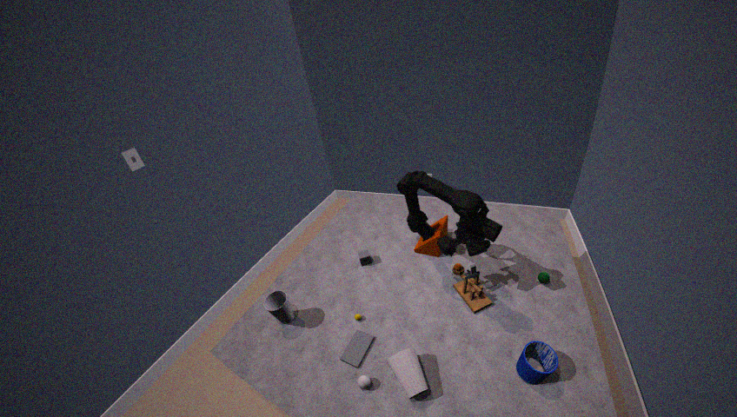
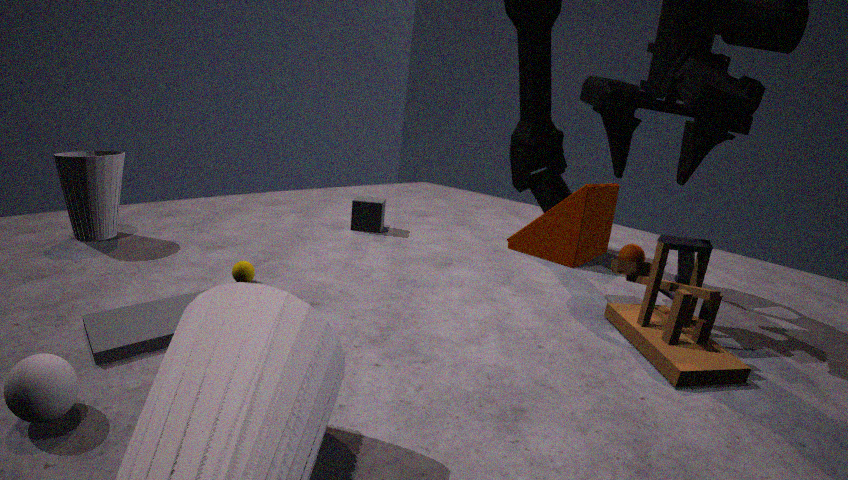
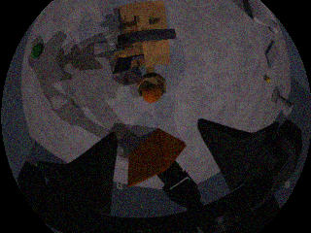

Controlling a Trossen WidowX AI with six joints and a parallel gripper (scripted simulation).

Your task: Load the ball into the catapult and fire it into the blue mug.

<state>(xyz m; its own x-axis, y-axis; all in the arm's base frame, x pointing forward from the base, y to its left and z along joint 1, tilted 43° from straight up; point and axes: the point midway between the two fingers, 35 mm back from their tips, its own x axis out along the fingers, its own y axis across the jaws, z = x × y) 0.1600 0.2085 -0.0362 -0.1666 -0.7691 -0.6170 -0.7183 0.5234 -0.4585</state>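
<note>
The orange ball lies 90 mm below my gripper tip. Also, from my gripper tip: green ball: 80 mm behind, 330 mm to the left, 130 mm below; blue mug: 290 mm ahead, 300 mm to the left, 120 mm below; wooden catapult: 30 mm ahead, 50 mm to the left, 100 mm below.
</note>
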